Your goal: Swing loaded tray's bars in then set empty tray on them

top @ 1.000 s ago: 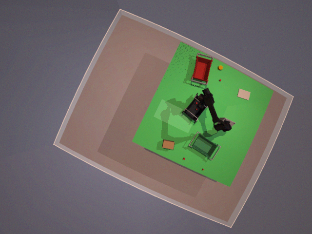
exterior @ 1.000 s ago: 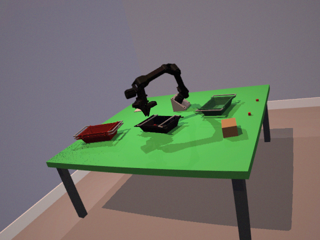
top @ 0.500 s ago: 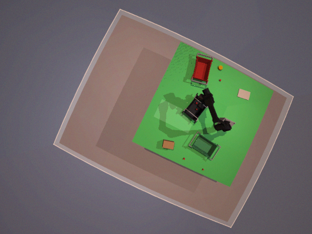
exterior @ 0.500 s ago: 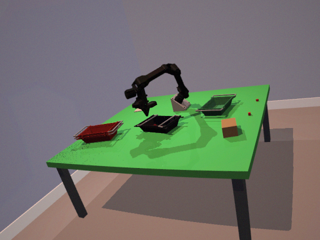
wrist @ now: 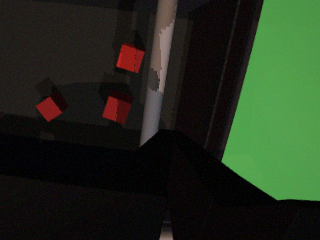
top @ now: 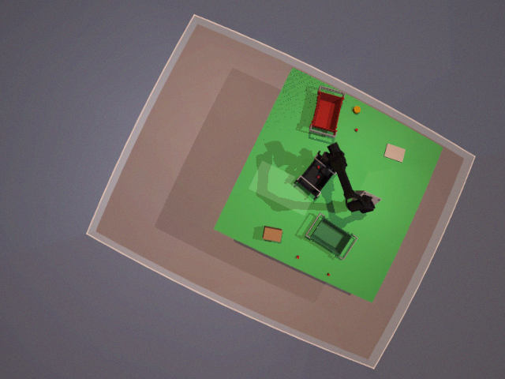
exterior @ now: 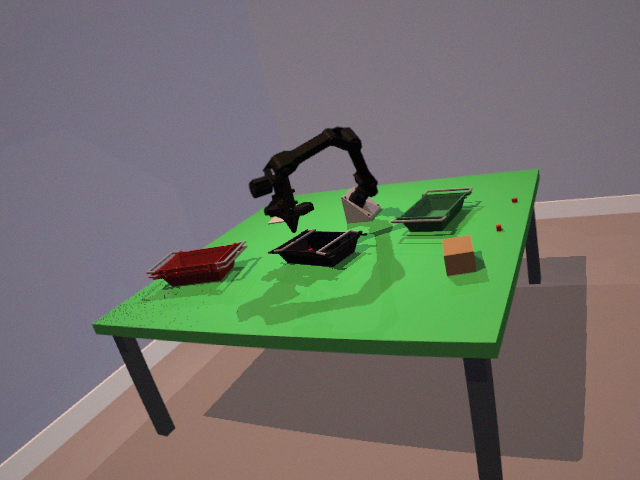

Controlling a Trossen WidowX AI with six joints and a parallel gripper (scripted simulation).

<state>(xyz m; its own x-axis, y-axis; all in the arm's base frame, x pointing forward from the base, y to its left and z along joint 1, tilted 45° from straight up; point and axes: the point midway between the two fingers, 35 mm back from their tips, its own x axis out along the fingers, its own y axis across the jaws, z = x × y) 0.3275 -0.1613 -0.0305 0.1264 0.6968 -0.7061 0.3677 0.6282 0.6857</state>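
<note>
Now: gripper tip 45 cm to the right of the green tray, 19 cm past it and 4 cm above it. Round my gripper tip: brown box 56 cm to the left, 20 cm ahead, 6 cm below; tan flat plate 50 cm behind, 27 cm to the right, 9 cm below.
</note>
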